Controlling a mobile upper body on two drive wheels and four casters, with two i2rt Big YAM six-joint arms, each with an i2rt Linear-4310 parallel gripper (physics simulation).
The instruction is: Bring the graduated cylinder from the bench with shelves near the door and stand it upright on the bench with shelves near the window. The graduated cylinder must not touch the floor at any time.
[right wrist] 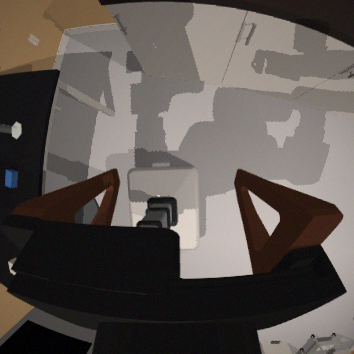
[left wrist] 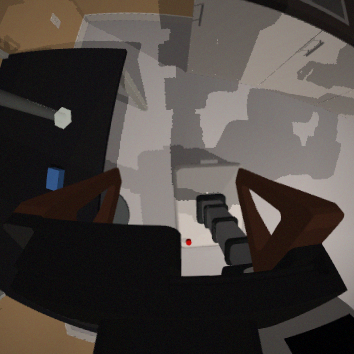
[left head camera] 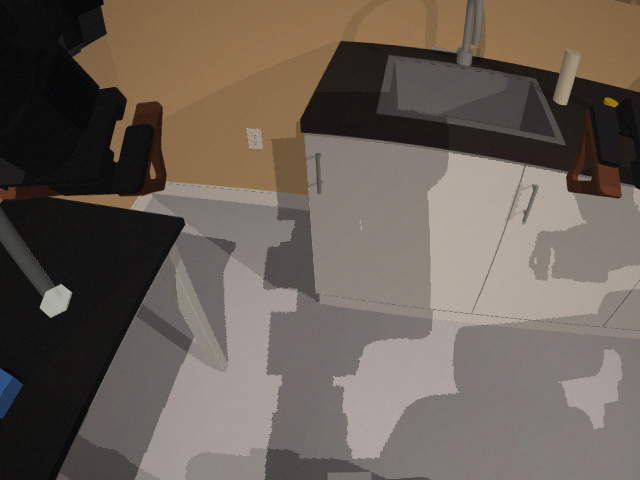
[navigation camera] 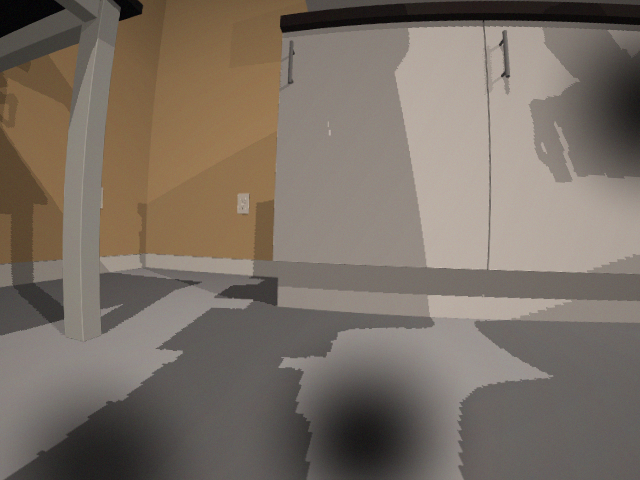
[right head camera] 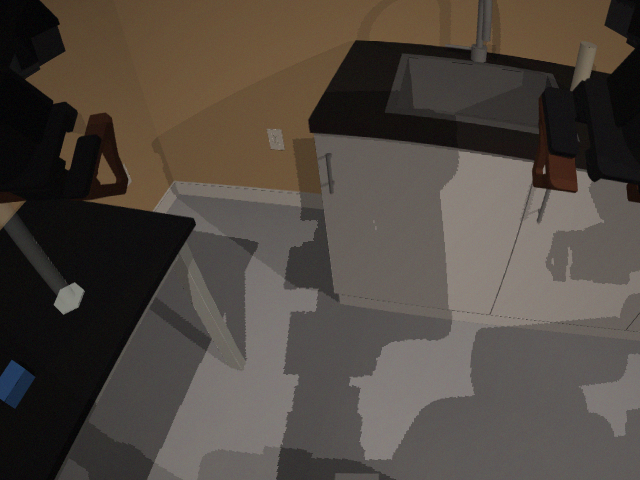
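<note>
The graduated cylinder, a grey see-through tube with a pale hexagonal base, stands upright on a black-topped bench at the left; the top of its tube is cut off or hidden. My left gripper is open and empty; it is at the upper left in the head views, above the bench's far end. My right gripper is open and empty, at the right in the head views, in front of the sink counter. Neither gripper touches the cylinder. The other bench cannot be made out.
A blue block lies on the bench near the cylinder. The bench leg stands at the left. Ahead is a cabinet with a dark counter, a sink and a pale upright cylinder.
</note>
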